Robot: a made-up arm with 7 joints.
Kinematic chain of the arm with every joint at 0, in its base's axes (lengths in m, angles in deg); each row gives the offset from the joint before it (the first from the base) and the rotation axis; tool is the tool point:
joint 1: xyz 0 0 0.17 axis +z
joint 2: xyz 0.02 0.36 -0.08 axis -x
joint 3: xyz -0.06 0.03 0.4 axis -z
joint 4: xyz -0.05 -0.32 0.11 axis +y
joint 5: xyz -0.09 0 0.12 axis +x
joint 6: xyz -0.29 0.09 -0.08 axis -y
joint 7: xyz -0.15 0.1 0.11 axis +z
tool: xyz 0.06 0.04 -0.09
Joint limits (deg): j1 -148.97..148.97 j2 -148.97..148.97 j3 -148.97..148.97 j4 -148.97..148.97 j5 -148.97..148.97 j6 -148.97..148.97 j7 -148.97..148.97
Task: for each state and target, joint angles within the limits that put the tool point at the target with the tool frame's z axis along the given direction. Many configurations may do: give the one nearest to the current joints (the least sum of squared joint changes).
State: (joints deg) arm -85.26 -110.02 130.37 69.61 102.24 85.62 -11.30
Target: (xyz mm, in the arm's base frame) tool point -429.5 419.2 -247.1 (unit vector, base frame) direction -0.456 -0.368 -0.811
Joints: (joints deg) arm -90.52 -111.66 135.86 87.42 104.32 134.56 -10.27
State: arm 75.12 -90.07 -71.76 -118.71 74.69 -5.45 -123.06
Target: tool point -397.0 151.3 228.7 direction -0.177 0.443 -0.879
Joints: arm 99.40 -81.17 -77.02 -133.90 43.22 -19.49 -114.93
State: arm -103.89 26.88 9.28 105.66 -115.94 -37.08 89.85
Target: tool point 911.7 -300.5 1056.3 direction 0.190 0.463 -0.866
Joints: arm -126.12 51.63 7.49 81.92 -140.21 -33.09 103.41
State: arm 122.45 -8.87 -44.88 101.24 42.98 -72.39 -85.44
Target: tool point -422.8 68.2 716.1 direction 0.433 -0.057 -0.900
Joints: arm 148.97 -10.54 -18.10 130.56 46.33 -74.36 -81.84
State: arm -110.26 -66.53 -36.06 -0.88 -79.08 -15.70 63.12
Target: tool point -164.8 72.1 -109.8 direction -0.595 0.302 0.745
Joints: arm -69.66 -50.98 -66.93 -25.38 -38.62 -24.99 53.72
